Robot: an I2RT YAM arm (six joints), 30 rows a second.
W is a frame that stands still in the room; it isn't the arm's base.
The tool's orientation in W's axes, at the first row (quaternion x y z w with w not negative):
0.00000 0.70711 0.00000 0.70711
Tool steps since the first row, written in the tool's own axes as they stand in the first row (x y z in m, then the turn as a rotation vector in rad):
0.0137 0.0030 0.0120 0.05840 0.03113 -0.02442
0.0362 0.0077 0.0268 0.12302 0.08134 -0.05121
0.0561 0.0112 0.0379 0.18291 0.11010 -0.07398
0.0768 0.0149 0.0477 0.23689 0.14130 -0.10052
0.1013 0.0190 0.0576 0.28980 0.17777 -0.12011
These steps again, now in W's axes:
0.0120 0.0030 -0.0137 -0.02442 0.03113 -0.05840
0.0268 0.0077 -0.0362 -0.05121 0.08134 -0.12302
0.0379 0.0112 -0.0561 -0.07398 0.11010 -0.18291
0.0477 0.0149 -0.0768 -0.10052 0.14130 -0.23689
0.0576 0.0190 -0.1013 -0.12011 0.17777 -0.28980

